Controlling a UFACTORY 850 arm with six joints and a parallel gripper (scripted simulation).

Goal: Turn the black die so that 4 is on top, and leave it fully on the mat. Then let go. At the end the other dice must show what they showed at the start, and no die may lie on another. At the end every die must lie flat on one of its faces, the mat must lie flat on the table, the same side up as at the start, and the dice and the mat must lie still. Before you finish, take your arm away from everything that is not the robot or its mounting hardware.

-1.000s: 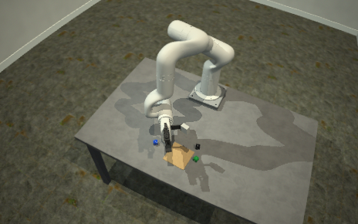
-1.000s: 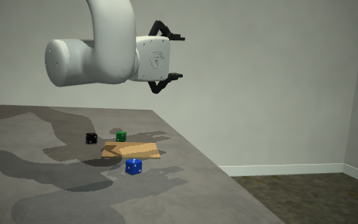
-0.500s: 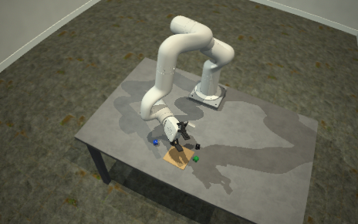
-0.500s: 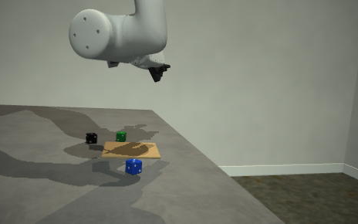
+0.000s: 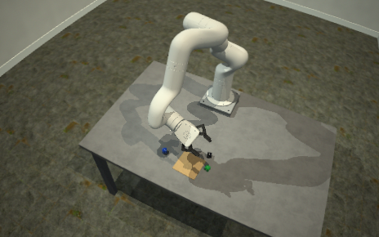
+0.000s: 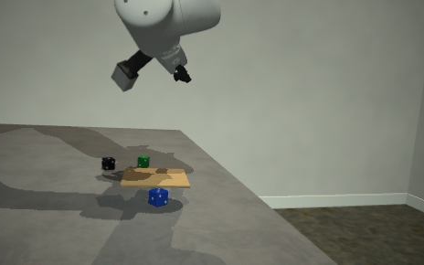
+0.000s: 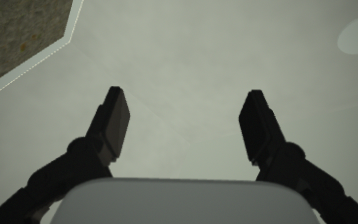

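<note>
The blue die is 25 cm below my hand, 24 cm to the right of it and 1 cm ahead of it. Round my hand: green die 25 cm below, 5 cm behind, 2 cm to the left; black die 25 cm below, 13 cm behind, 1 cm to the right; tan mat 26 cm below, 7 cm to the right, 1 cm behind.
</note>
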